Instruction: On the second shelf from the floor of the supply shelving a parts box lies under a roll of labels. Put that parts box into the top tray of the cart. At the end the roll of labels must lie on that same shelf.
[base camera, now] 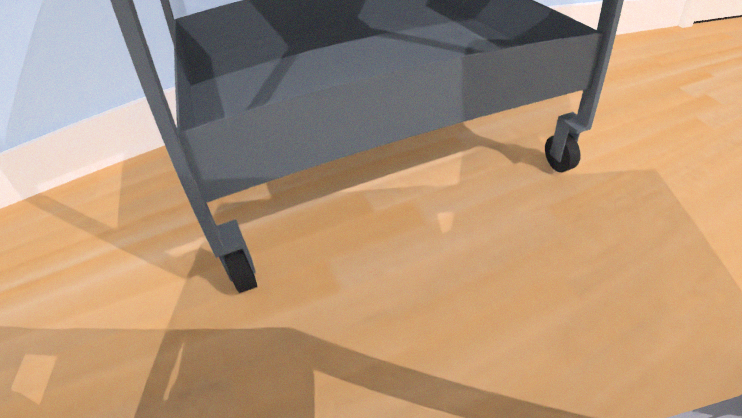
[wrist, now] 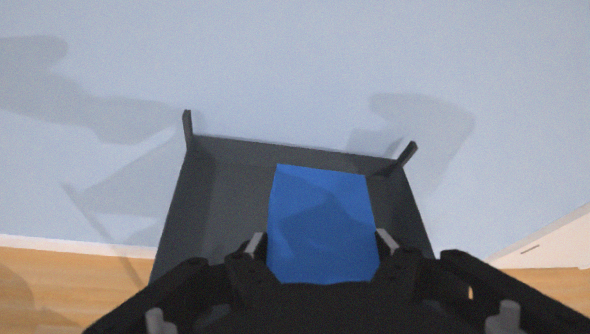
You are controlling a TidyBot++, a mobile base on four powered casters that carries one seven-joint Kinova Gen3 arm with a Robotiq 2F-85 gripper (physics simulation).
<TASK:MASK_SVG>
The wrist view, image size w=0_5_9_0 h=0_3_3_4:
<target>my gripper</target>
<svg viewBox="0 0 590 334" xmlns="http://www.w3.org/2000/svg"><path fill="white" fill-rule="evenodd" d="M590 318L467 252L449 249L440 252L440 259L424 258L422 250L406 246L399 238L390 236L383 228L375 231L380 265L370 282L346 281L327 285L311 283L281 284L266 265L267 232L255 233L253 238L242 243L236 252L226 255L222 264L209 266L208 259L204 257L193 257L181 262L88 326L82 334L590 334ZM228 304L230 313L199 329L212 313L212 306ZM422 300L439 301L440 308L448 315L422 306Z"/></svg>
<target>blue parts box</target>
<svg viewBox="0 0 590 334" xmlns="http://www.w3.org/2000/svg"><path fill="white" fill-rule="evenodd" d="M277 163L269 197L267 267L281 284L311 283L327 285L346 281L370 282L380 265L375 238L376 227L365 175Z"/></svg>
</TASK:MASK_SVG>
